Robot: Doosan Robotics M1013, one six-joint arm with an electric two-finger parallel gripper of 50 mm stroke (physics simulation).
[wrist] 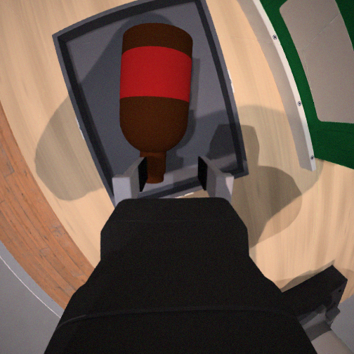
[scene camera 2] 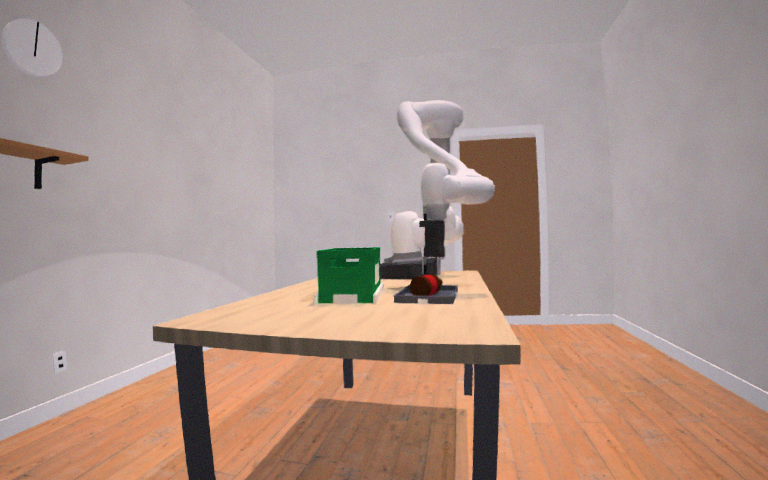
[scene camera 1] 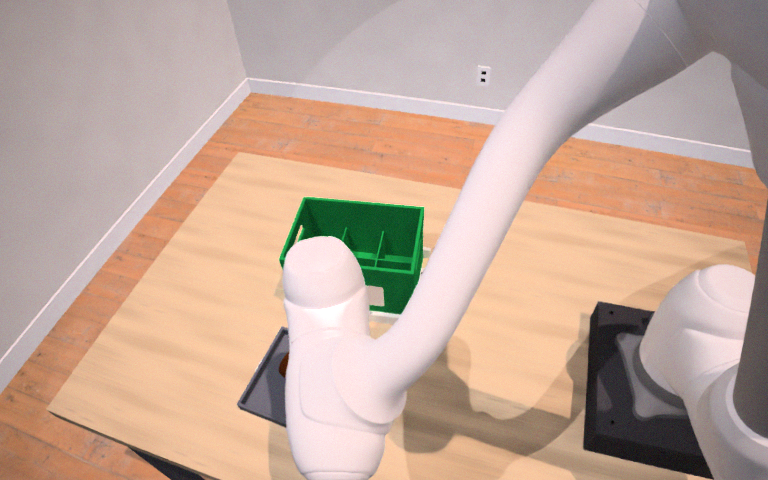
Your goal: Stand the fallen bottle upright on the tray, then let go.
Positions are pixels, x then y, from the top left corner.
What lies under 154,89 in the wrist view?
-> A brown bottle.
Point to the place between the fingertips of the gripper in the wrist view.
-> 172,167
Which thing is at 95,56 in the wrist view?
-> A dark grey tray.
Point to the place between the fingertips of the gripper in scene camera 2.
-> At 431,274
